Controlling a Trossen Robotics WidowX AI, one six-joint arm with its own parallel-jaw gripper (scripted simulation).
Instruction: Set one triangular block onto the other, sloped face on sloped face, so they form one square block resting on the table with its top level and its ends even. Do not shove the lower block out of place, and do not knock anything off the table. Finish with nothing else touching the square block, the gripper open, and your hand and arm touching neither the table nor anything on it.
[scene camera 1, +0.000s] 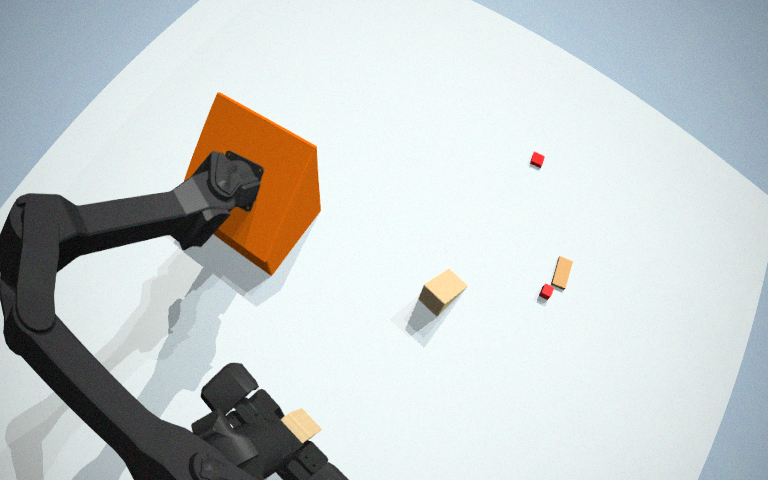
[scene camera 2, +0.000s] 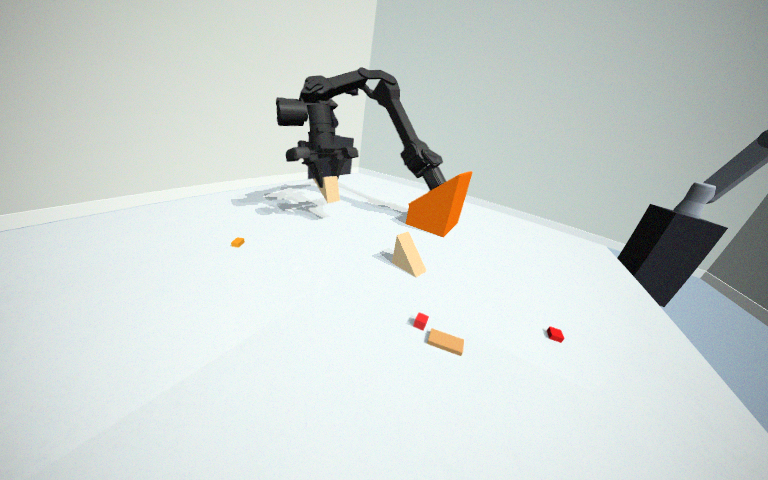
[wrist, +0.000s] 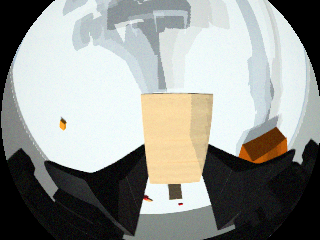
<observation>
My gripper (scene camera 1: 293, 431) holds a tan triangular block (scene camera 1: 299, 422). Also in view: a tan triangular block (scene camera 1: 437, 295).
My gripper shows as well in scene camera 2 (scene camera 2: 328, 186) and in the wrist view (wrist: 174, 146).
</observation>
